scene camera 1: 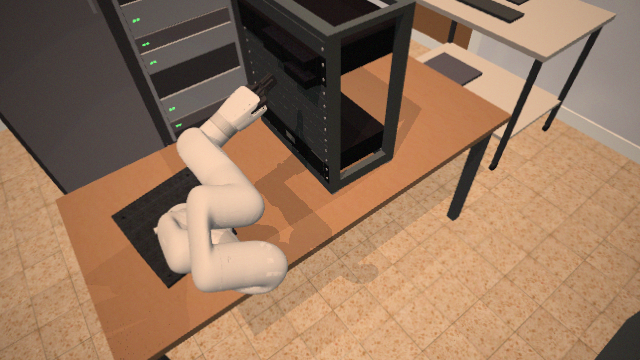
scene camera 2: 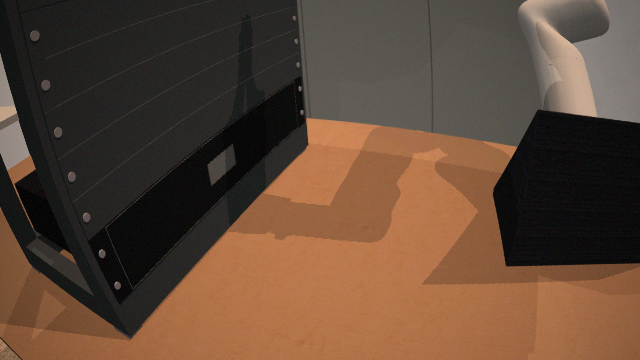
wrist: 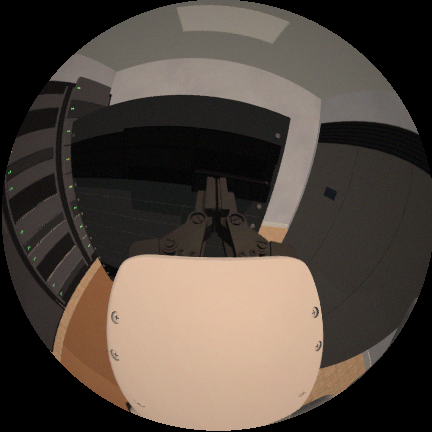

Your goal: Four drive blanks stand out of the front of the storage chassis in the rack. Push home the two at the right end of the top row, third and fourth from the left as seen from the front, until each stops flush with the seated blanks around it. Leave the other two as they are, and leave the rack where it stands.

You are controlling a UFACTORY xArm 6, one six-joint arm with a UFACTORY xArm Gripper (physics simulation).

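Places are measured from the arm's base along level axes (x ahead, y left, z up), in millimetres.
Where they show: gripper, between the fingertips: [scene camera 1: 274, 77] [wrist: 214, 189]; arm's base, origin of its link: [scene camera 2: 576, 164].
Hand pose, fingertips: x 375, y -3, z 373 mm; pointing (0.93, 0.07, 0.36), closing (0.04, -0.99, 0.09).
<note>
Each offset is from my fingertips to the top centre of the thing. "*": to the spot under its first point. Level surfaces: height alone.
The rack [scene camera 1: 332, 115] [scene camera 2: 112, 312] stands upright on the table, its front facing the arm. High in its front, the dark storage chassis {* 85 mm ahead, 230 mm left, 13 mm up} [wrist: 100, 160] shows faintly. In scene camera 1 a long dark ledge of blanks {* 71 mm ahead, 18 mm left, 63 mm up} [scene camera 1: 290, 44] stands out of the upper row, towards the right end. A shorter blank {110 mm ahead, 24 mm right, 6 mm up} [scene camera 1: 300, 75] [wrist: 245, 187] stands out below it, at the right. The seams between blanks are too dark to tell apart. My gripper [scene camera 1: 272, 77] [wrist: 214, 189] is shut and empty. Its tips are at the rack front, overlapping the lower blank's edge in the wrist view; contact cannot be told.
The wooden table {480 mm down} [scene camera 1: 400, 165] [scene camera 2: 325, 300] carries the rack and the arm's dark base mat [scene camera 1: 145, 235]. A cabinet with green lights [scene camera 1: 195, 65] [wrist: 35, 200] stands left of the rack. A black box [scene camera 2: 575, 200] is at the right in scene camera 2. A pale side table [scene camera 1: 550, 35] stands behind.
</note>
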